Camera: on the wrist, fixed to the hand. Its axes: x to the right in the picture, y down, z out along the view.
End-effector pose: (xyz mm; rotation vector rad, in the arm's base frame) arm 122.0 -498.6 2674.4 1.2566 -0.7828 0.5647
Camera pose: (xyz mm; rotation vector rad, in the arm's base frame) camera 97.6 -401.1 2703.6 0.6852 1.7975 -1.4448
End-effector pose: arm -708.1 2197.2 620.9 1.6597 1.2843 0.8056
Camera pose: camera -758.7 2215.9 710.6 -1.6037 2.0504 -0.6661
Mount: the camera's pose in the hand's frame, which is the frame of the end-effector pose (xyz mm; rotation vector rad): 3.6 59.1 -86.3 -0.1140 0.7227 -3.0239
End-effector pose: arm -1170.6 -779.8 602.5 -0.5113 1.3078 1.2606
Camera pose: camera -1259.8 -834.2 596.3 -1.7633 -0.2234 -1.5017
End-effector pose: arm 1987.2 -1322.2 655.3 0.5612 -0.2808 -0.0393
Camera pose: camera 2011.9 -1227.7 617.7 0.3315 1.4963 -2.6552
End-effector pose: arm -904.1 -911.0 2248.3 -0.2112 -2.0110 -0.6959
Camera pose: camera -817.2 -910.7 2306.6 -2.5360 -0.0760 1.5596
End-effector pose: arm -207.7 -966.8 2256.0 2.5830 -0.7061 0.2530
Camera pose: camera -240.3 -973.6 2355.2 0.6573 2.6877 -0.0234
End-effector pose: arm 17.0 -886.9 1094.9 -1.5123 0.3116 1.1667
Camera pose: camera 17.5 -978.8 1044.9 -0.6834 -1.2682 -1.7121
